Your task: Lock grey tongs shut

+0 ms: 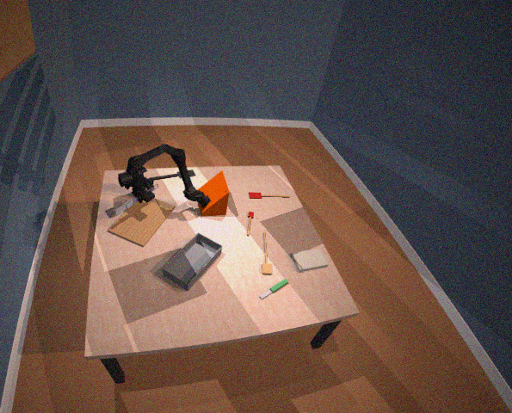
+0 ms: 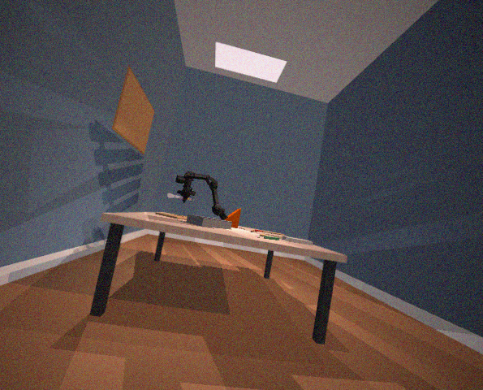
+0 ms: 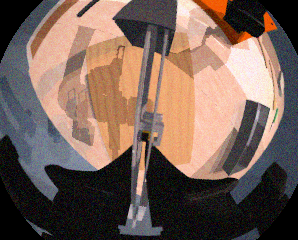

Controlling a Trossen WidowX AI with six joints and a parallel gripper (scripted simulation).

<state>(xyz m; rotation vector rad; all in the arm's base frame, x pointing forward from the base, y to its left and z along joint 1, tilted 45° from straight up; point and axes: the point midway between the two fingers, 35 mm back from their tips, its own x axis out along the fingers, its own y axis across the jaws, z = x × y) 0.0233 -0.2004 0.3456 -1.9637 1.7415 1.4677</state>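
The wooden board is 130 mm below my gripper tip. Also, from my gripper tip: grey roasting tin 380 mm ahead, 200 mm to the left, 110 mm below; red-tipped tool 150 mm ahead, 620 mm to the left, 130 mm below; black bar 380 mm behind, 280 mm to the left, 130 mm below.
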